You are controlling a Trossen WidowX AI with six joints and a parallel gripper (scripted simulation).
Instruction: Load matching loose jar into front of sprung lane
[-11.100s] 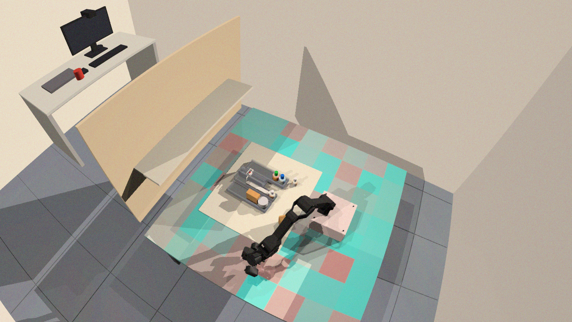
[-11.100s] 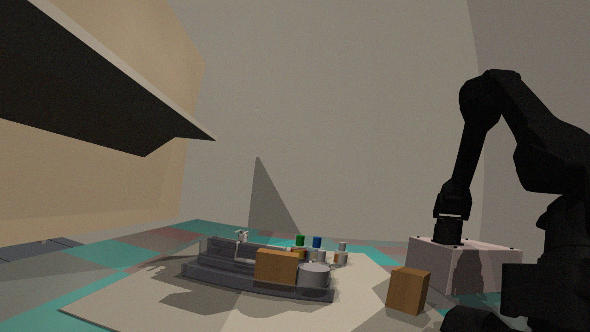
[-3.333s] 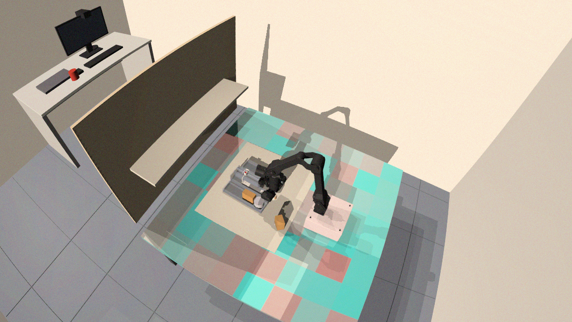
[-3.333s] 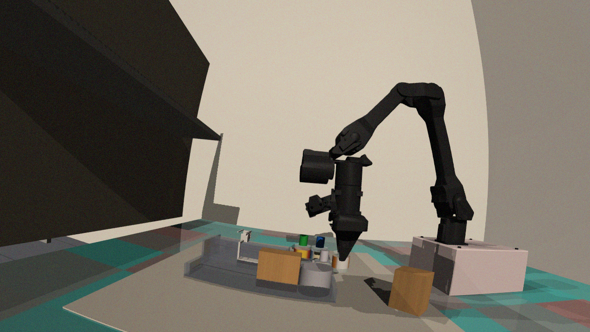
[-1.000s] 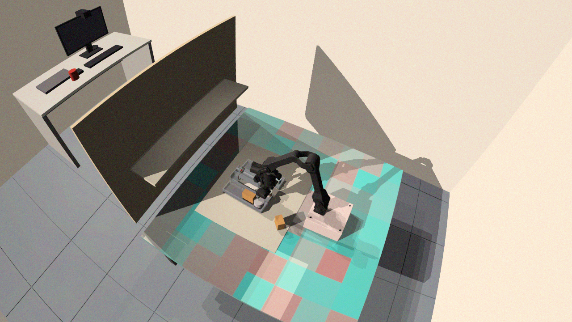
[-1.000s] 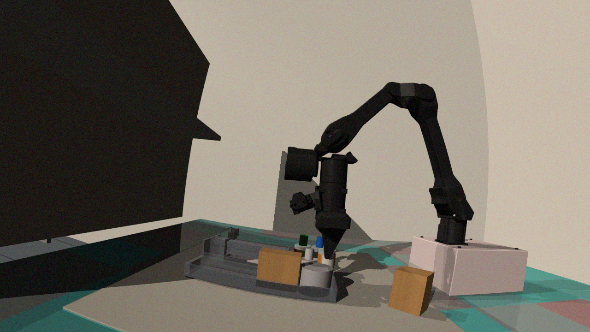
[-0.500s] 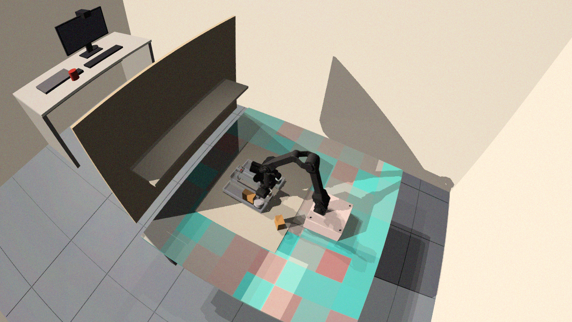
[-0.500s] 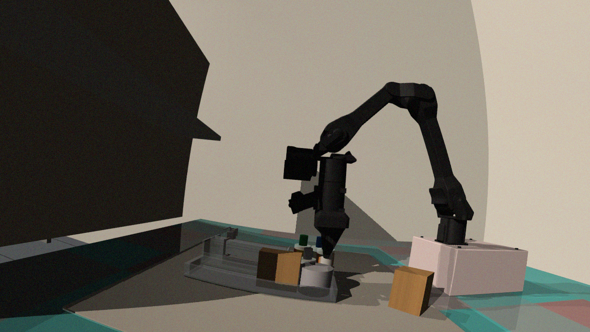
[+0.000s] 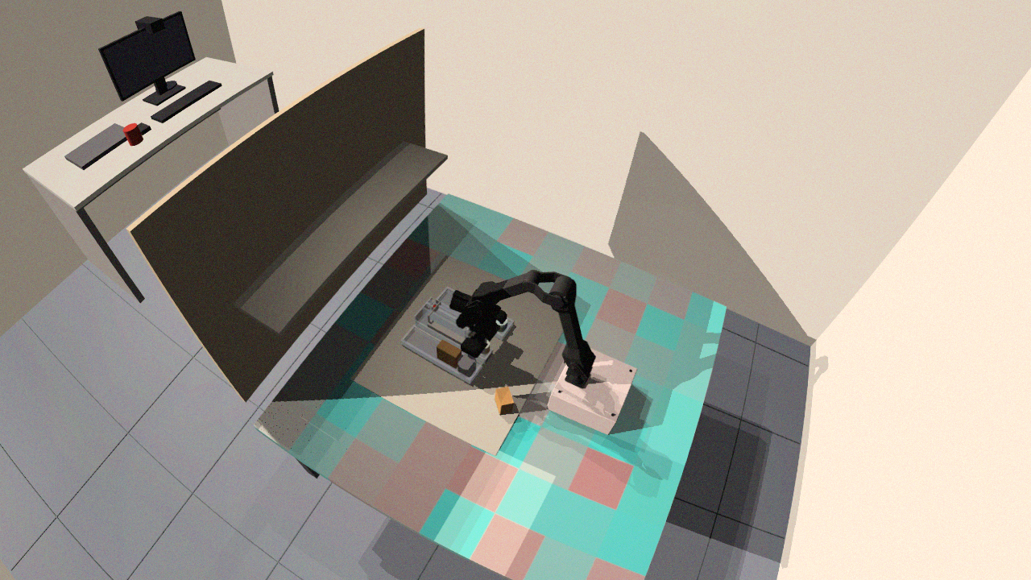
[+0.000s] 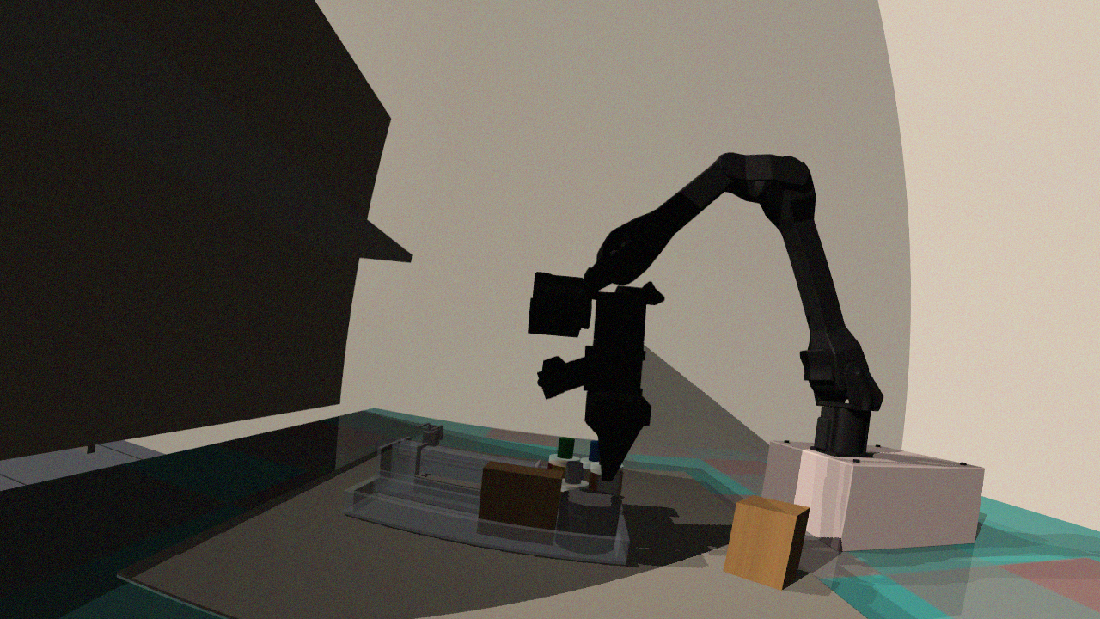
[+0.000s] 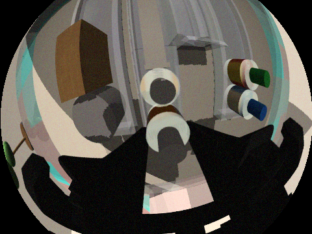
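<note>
Right now the grey cylinder is 20 mm ahead of my gripper tip, 80 mm to the left of it and 30 mm below it. Also, from my gripper tip: orange box: 90 mm ahead, 70 mm to the left, 20 mm below; grey lane rack: 150 mm ahead, 30 mm to the right, 40 mm below.
</note>
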